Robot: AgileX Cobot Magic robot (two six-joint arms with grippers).
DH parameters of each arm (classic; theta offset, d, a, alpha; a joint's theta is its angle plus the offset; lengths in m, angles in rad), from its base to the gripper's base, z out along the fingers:
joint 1: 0 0.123 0 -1.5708
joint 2: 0.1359 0 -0.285 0
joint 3: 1.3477 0 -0.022 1.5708
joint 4: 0 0.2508 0 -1.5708
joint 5: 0 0 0.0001 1.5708
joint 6: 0 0.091 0 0
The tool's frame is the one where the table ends.
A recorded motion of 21 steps. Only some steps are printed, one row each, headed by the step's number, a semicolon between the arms.
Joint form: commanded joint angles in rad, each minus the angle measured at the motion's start. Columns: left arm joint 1, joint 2, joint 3, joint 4, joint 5, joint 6; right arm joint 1, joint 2, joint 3, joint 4, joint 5, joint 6.
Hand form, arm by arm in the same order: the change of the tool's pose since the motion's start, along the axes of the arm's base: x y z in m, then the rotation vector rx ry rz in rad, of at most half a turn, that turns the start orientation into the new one. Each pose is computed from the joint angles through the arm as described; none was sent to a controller.
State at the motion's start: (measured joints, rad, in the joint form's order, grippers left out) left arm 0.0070 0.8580 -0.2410 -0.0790 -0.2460 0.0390; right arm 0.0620 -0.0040 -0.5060 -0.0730 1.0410 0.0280
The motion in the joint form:
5: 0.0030 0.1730 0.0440 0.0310 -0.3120 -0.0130; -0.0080 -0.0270 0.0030 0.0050 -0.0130 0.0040
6: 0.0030 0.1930 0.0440 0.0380 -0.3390 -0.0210; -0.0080 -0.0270 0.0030 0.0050 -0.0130 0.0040
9: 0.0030 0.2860 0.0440 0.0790 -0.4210 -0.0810; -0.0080 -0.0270 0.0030 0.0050 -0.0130 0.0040
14: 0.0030 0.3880 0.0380 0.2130 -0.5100 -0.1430; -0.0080 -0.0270 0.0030 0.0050 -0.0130 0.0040
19: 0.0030 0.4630 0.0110 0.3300 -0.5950 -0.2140; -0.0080 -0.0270 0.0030 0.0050 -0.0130 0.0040
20: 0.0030 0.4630 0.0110 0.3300 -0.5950 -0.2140; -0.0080 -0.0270 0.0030 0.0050 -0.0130 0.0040
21: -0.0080 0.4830 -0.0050 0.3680 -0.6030 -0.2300; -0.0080 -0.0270 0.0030 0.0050 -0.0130 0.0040
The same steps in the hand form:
5: 0.0169 0.0012 -0.0149 0.0245 -0.0945 0.0036; -0.0034 0.0003 0.0000 0.0094 -0.0367 -0.0060
6: 0.0192 0.0010 -0.0160 0.0225 -0.1017 0.0014; -0.0034 0.0003 0.0000 0.0094 -0.0367 -0.0060
9: 0.0285 -0.0010 -0.0257 -0.0080 -0.0918 -0.0147; -0.0034 0.0003 0.0000 0.0094 -0.0367 -0.0060
14: 0.0386 -0.0092 -0.0362 0.0043 -0.0813 -0.1123; -0.0034 0.0003 0.0000 0.0094 -0.0367 -0.0060
19: 0.0496 -0.0176 -0.0381 -0.0152 -0.1083 -0.2043; -0.0034 0.0003 0.0000 0.0094 -0.0367 -0.0060
20: 0.0496 -0.0176 -0.0381 -0.0152 -0.1083 -0.2043; -0.0034 0.0003 0.0000 0.0094 -0.0367 -0.0060
21: 0.0538 -0.0225 -0.0381 -0.0143 -0.1082 -0.2459; -0.0034 0.0003 0.0000 0.0094 -0.0367 -0.0060

